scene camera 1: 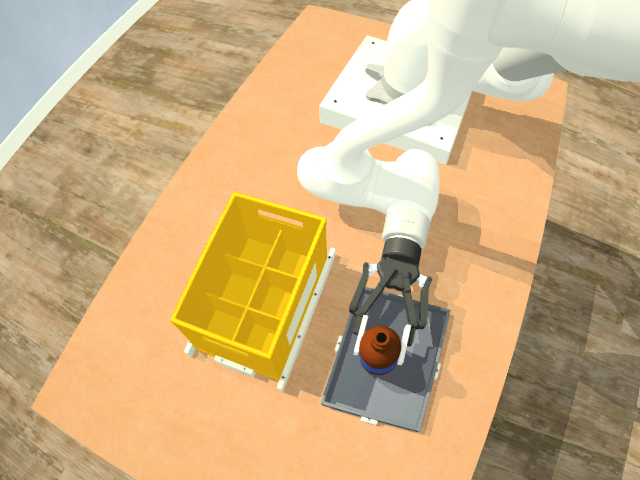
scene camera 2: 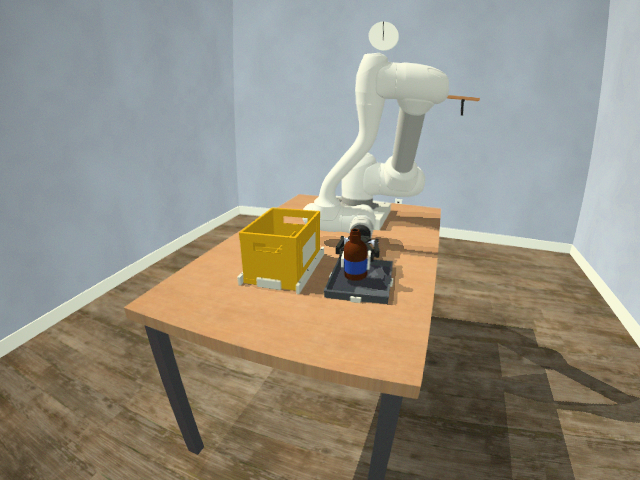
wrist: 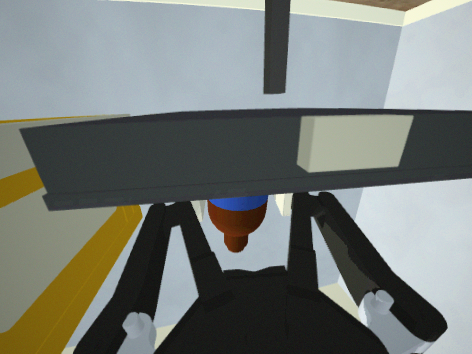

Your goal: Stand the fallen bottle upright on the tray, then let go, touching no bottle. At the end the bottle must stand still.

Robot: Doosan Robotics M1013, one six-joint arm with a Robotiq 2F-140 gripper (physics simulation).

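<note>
The brown bottle with a blue band is upright, neck up, over the left middle of the grey tray. My gripper reaches in low from the robot's side and is shut on the bottle, one pale fingertip pad on each side of its body. In the scene camera 2 view the bottle's base looks at or very near the tray floor; whether it touches cannot be told. In the wrist view the tray's wall hides the bottle's lower part.
A yellow crate with compartments stands left of the tray, with a pale strip along its side. Small pale blocks sit against the tray's outside, one at the front. The robot's white base plate is behind.
</note>
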